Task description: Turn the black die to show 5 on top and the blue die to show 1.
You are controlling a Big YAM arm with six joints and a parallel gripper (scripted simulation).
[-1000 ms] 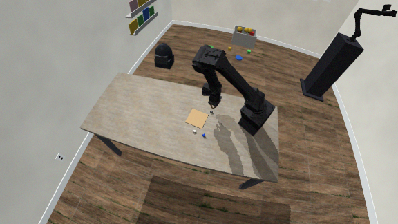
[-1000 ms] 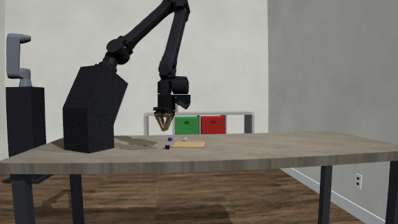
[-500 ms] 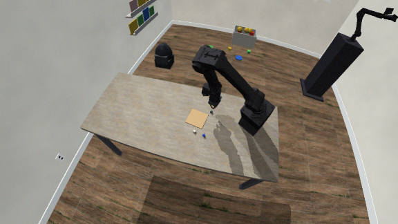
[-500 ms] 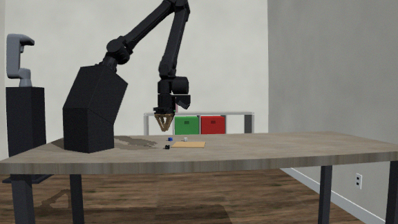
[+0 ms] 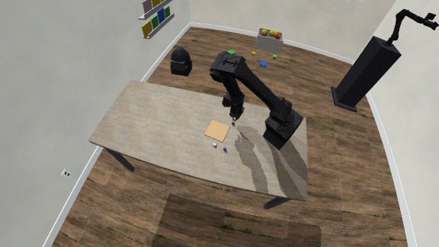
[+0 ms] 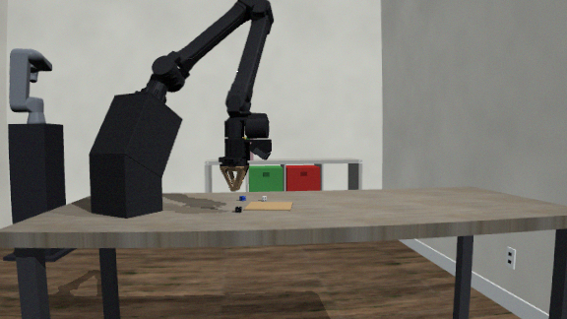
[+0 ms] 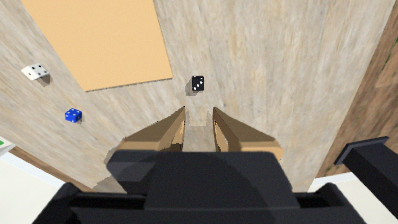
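My hand is 10 mm short of the black die and 60 mm above it. The rest, counted from my hand: blue die: 10 mm ahead, 220 mm to the left, 60 mm below; white die: 90 mm ahead, 210 mm to the left, 60 mm below; tan mat: 100 mm ahead, 90 mm to the left, 70 mm below.
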